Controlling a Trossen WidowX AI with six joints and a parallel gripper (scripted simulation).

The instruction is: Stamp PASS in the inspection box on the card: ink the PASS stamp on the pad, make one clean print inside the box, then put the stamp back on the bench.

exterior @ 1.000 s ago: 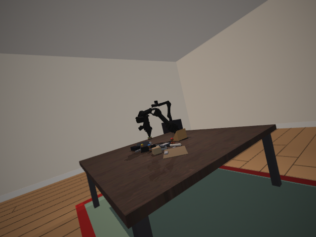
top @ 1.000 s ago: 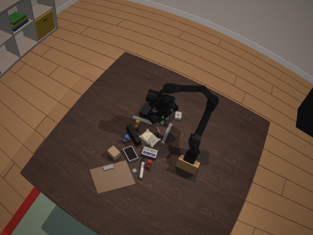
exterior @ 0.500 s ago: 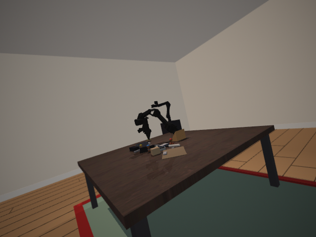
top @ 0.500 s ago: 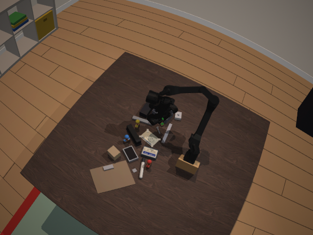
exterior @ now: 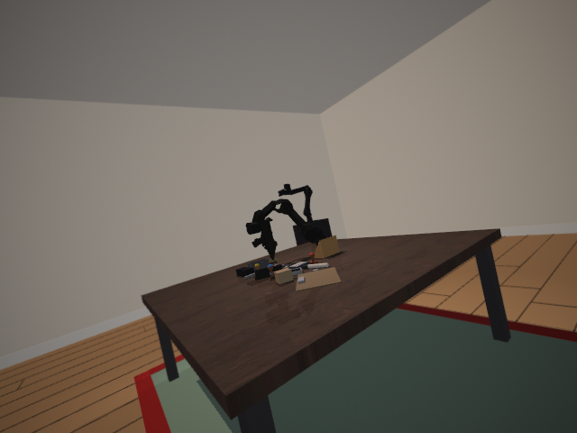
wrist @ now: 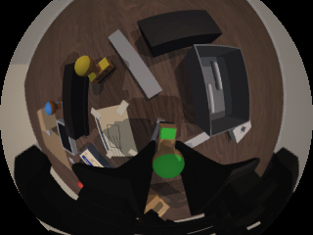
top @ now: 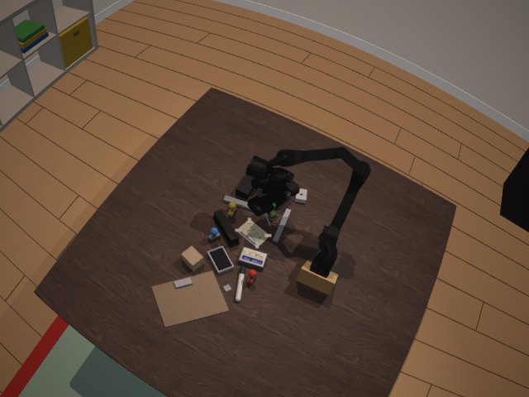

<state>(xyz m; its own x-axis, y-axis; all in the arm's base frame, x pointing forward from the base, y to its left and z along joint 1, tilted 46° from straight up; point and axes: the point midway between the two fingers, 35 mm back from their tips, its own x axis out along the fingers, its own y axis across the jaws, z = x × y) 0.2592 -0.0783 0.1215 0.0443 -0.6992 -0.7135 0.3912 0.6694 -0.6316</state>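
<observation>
The cream card lies 9 cm to the left of my gripper tip, 5 cm below it and 2 cm ahead of it. Also, from my gripper tip: yellow stamp (12 cm ahead, 6 cm to the left, 3 cm below); dark bin (10 cm to the right, 4 cm below, 3 cm ahead); green-knobbed stamp (right at my gripper tip).
</observation>
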